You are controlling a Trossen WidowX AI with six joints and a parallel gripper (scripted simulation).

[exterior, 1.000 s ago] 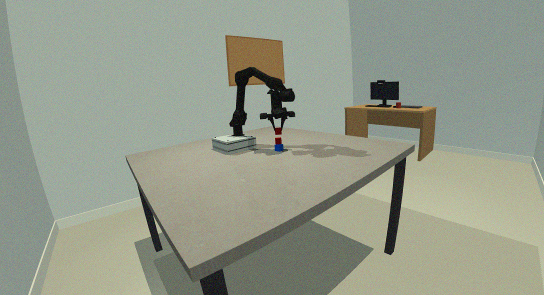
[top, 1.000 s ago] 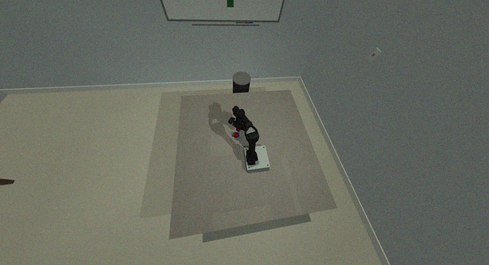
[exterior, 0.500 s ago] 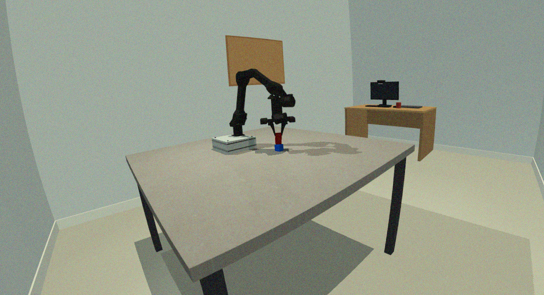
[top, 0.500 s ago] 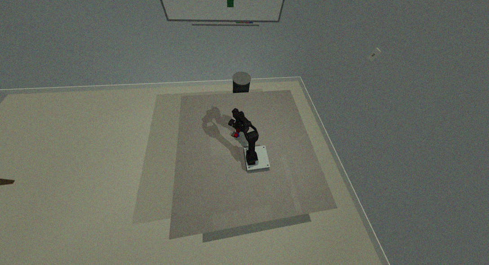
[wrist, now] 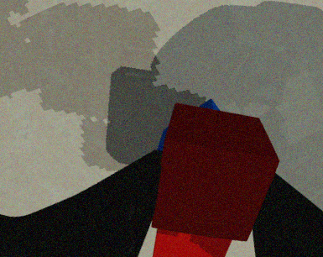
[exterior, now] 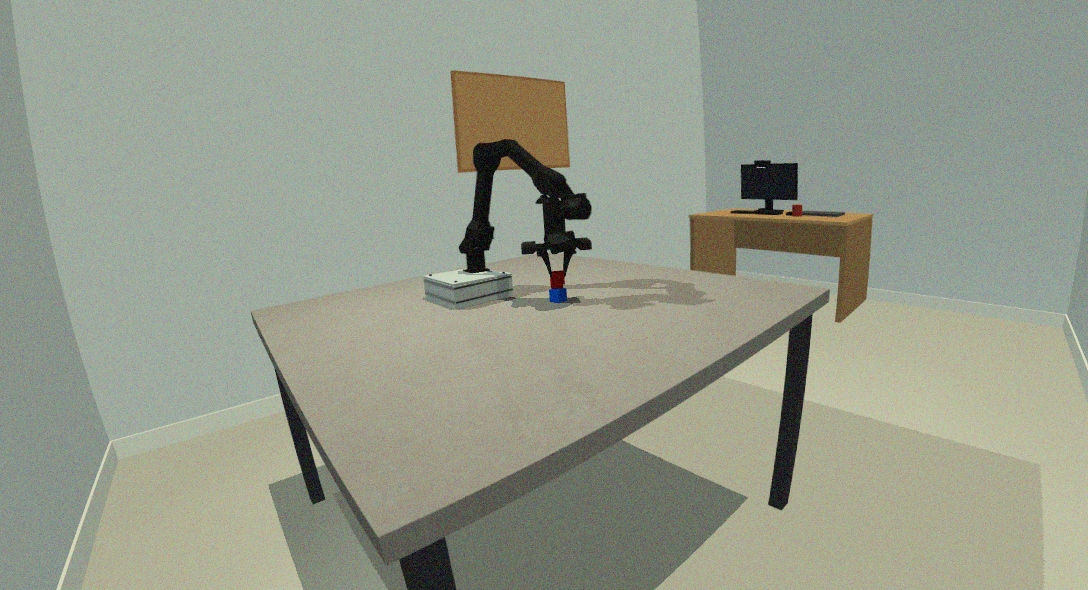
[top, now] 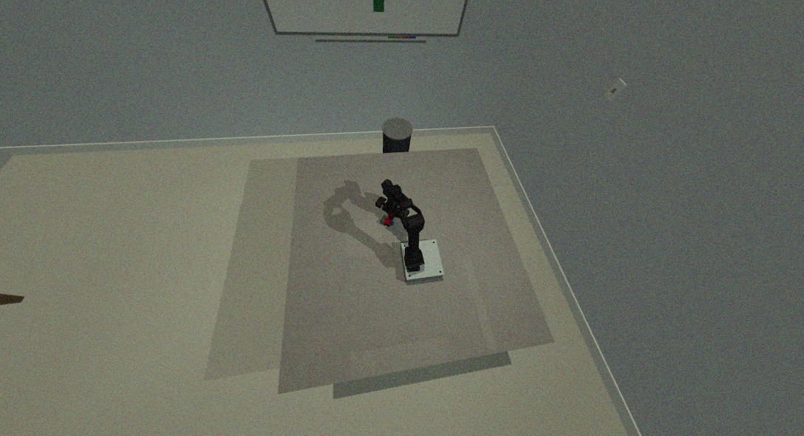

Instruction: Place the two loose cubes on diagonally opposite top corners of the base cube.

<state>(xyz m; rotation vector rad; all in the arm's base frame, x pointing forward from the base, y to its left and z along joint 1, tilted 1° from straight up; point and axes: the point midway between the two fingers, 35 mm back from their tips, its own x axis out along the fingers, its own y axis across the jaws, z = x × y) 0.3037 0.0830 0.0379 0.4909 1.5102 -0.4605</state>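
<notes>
The blue cube lies 6 cm below my gripper tip, 2 cm behind it and 1 cm to the left of it.
</notes>
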